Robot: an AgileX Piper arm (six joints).
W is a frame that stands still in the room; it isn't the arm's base.
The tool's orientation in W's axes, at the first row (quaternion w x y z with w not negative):
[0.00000 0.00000 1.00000 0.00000]
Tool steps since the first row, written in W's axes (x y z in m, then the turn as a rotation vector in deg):
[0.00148 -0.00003 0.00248 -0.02 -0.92 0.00]
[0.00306 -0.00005 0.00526 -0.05 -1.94 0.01]
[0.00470 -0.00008 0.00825 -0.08 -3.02 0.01]
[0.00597 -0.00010 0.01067 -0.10 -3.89 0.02]
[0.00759 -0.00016 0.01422 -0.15 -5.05 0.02]
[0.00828 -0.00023 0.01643 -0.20 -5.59 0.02]
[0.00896 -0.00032 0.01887 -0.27 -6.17 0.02]
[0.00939 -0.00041 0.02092 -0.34 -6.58 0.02]
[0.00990 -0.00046 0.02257 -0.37 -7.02 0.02]
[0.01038 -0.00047 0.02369 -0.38 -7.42 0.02]
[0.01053 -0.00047 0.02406 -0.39 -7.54 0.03]
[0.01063 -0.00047 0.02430 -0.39 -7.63 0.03]
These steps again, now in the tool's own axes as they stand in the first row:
[-0.00148 -0.00003 -0.00248 0.02 -0.92 0.00]
[-0.00306 -0.00005 -0.00526 0.05 -1.94 -0.01]
[-0.00470 -0.00008 -0.00825 0.08 -3.02 -0.01]
[-0.00597 -0.00010 -0.01067 0.10 -3.89 -0.02]
[-0.00759 -0.00016 -0.01422 0.15 -5.05 -0.02]
[-0.00828 -0.00023 -0.01643 0.20 -5.59 -0.02]
[-0.00896 -0.00032 -0.01887 0.27 -6.17 -0.02]
[-0.00939 -0.00041 -0.02092 0.34 -6.58 -0.02]
[-0.00990 -0.00046 -0.02257 0.37 -7.02 -0.02]
[-0.01038 -0.00047 -0.02369 0.38 -7.42 -0.02]
[-0.01053 -0.00047 -0.02406 0.39 -7.54 -0.03]
[-0.01063 -0.00047 -0.02430 0.39 -7.63 -0.03]

